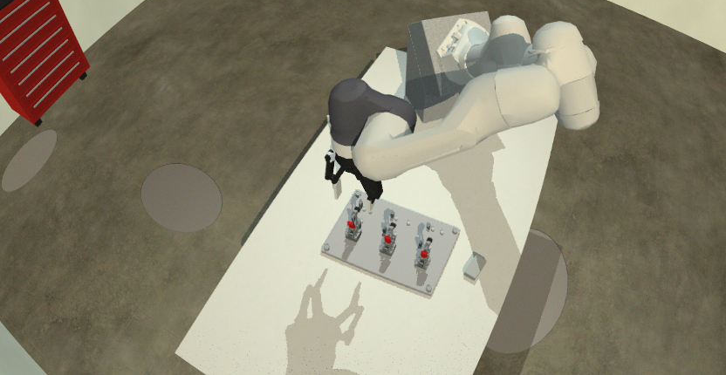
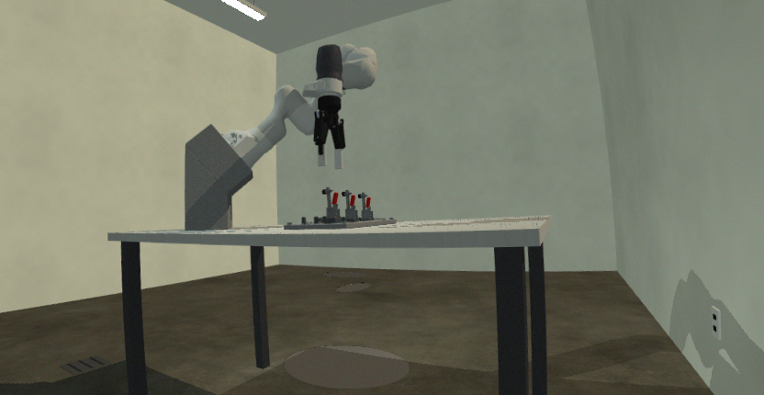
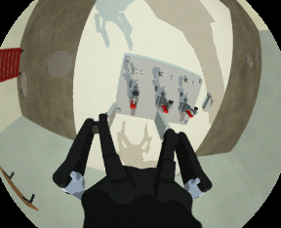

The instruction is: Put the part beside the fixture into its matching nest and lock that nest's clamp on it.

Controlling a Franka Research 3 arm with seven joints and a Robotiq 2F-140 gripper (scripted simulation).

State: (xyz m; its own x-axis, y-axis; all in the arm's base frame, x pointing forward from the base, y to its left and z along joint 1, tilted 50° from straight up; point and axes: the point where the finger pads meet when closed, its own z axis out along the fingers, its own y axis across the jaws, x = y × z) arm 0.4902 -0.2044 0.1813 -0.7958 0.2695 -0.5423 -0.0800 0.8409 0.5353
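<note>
The pale grey part lies 70 mm behind my hand, 360 mm to the left of it and 210 mm below it. The rest, counted from my hand: plate 30 mm behind, 100 mm to the left, 210 mm below.
</note>
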